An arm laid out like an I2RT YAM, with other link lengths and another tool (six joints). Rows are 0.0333 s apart.
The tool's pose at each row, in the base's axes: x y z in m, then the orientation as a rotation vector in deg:
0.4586, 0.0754, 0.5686, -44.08, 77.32, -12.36
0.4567, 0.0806, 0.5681, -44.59, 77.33, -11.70
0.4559, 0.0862, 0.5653, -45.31, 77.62, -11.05
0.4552, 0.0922, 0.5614, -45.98, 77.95, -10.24
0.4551, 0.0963, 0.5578, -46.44, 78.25, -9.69
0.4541, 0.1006, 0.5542, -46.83, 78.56, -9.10
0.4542, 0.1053, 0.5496, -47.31, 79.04, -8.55
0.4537, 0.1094, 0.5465, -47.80, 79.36, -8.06
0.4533, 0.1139, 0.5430, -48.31, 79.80, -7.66
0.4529, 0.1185, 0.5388, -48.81, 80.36, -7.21
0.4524, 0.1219, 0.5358, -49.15, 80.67, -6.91
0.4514, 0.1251, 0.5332, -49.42, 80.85, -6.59
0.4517, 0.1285, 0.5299, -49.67, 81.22, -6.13
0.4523, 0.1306, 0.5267, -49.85, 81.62, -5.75
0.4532, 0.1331, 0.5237, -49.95, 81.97, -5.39
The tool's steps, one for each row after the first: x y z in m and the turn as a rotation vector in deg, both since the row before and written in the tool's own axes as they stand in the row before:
-0.0030, 0.0047, 0.0002, -0.72, -0.19, 0.14
-0.0011, 0.0061, 0.0014, -0.93, 0.08, 0.09
-0.0004, 0.0070, 0.0017, -0.99, 0.06, 0.23
0.0006, 0.0052, 0.0016, -0.69, 0.11, 0.17
0.0003, 0.0056, 0.0009, -0.67, 0.10, 0.24
0.0011, 0.0061, 0.0022, -0.75, 0.28, 0.21
0.0001, 0.0050, 0.0014, -0.69, 0.16, 0.12
0.0003, 0.0054, 0.0018, -0.68, 0.31, 0.09
0.0008, 0.0059, 0.0019, -0.72, 0.40, 0.16
0.0004, 0.0044, 0.0013, -0.47, 0.21, 0.08
0.0001, 0.0042, 0.0007, -0.41, 0.08, 0.10
0.0009, 0.0042, 0.0021, -0.51, 0.19, 0.25
0.0016, 0.0031, 0.0018, -0.42, 0.24, 0.25
0.0012, 0.0031, 0.0022, -0.34, 0.19, 0.27

